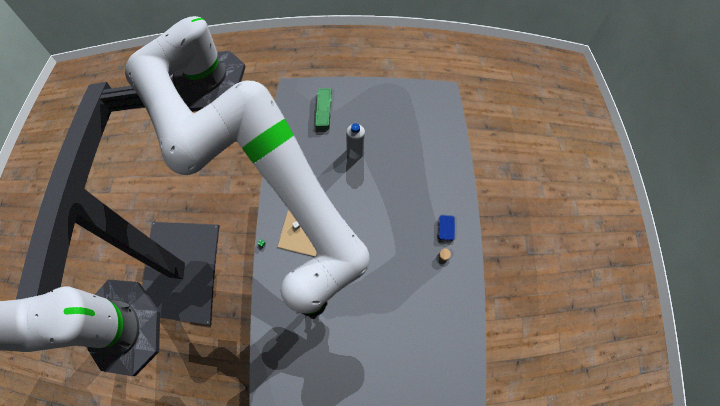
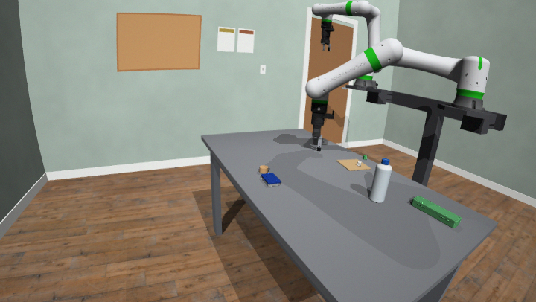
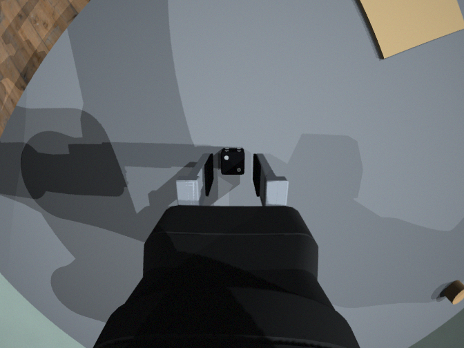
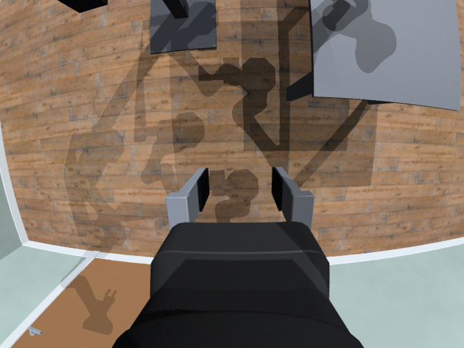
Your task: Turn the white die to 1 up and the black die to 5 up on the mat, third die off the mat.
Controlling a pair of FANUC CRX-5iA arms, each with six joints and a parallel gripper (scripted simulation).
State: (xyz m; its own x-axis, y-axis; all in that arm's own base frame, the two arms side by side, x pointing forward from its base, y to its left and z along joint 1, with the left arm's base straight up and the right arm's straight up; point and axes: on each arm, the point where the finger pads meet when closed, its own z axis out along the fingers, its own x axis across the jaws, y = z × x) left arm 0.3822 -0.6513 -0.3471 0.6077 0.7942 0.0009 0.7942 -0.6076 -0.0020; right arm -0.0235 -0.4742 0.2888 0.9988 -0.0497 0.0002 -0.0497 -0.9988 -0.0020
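Note:
The black die is 3 cm below my left hand. Round my left hand: tan mat: 25 cm to the left, 8 cm behind, 4 cm below; then green die: 22 cm behind, 18 cm to the left, 3 cm below; then white die: 27 cm to the left, 11 cm behind, 3 cm below.

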